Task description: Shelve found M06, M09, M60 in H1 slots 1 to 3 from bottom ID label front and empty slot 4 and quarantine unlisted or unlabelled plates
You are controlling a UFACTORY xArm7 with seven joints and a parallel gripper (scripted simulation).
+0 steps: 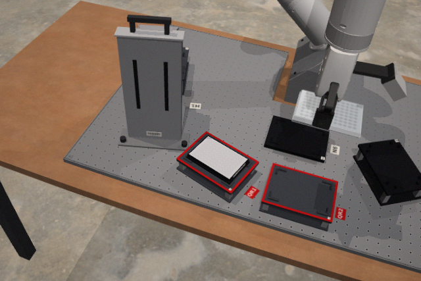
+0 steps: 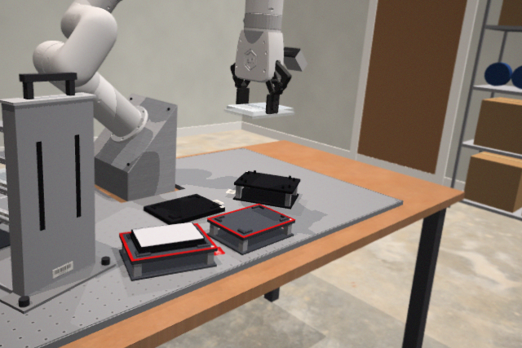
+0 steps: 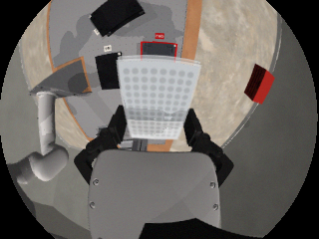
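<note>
The quarantine nest QR2 lies 10 mm to the left of my hand and 270 mm below it. Round my hand: flat black nest N6: 200 mm behind, 20 mm to the right, 300 mm below; then plate hotel H1: 80 mm behind, 390 mm to the right, 140 mm below; then white-topped plate: 20 mm behind, 200 mm to the right, 250 mm below.
</note>
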